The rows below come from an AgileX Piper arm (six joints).
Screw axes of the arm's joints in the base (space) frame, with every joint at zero. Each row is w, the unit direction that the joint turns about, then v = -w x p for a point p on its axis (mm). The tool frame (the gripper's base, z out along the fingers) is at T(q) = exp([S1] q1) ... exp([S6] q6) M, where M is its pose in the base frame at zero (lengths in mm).
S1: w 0 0 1 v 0.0 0.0 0.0
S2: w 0 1 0 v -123.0 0.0 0.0
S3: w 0 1 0 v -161.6 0.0 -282.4
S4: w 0.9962 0 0.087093 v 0.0 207.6 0.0
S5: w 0 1 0 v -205.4 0.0 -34.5
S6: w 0.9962 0 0.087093 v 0.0 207.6 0.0
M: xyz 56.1 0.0 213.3 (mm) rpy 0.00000 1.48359 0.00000 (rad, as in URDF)
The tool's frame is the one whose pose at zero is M.
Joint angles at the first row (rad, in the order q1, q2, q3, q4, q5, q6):
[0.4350 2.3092 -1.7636 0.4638 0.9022 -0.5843]
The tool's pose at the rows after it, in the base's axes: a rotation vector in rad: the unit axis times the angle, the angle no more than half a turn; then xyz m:
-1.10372 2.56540 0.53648 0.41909 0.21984 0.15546
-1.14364 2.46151 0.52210 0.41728 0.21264 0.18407
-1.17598 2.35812 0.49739 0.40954 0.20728 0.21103
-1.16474 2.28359 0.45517 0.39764 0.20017 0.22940
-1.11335 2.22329 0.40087 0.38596 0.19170 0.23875
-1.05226 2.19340 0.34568 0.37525 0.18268 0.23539
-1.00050 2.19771 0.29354 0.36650 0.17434 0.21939
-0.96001 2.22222 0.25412 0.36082 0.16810 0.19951
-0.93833 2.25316 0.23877 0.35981 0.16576 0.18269
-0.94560 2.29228 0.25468 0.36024 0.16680 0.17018
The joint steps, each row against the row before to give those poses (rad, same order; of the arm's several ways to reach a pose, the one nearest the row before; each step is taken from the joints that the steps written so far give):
[-0.0212 -0.0578 0.0193 0.0168 -0.0090 -0.0708]
[-0.0145 -0.0700 0.0190 0.0203 -0.0117 -0.0757]
[-0.0050 -0.0809 0.0428 0.0205 -0.0304 -0.0711]
[-0.0013 -0.0869 0.0815 0.0121 -0.0686 -0.0430]
[-0.0007 -0.0800 0.1029 0.0163 -0.1101 -0.0302]
[-0.0007 -0.0576 0.1123 0.0189 -0.1220 -0.0234]
[0.0001 -0.0250 0.1078 0.0193 -0.1158 -0.0195]
[0.0002 0.0031 0.0798 0.0194 -0.0896 -0.0122]
[0.0000 0.0241 0.0335 0.0163 -0.0435 -0.0056]
[0.0000 0.0302 0.0006 0.0086 0.0119 -0.0008]

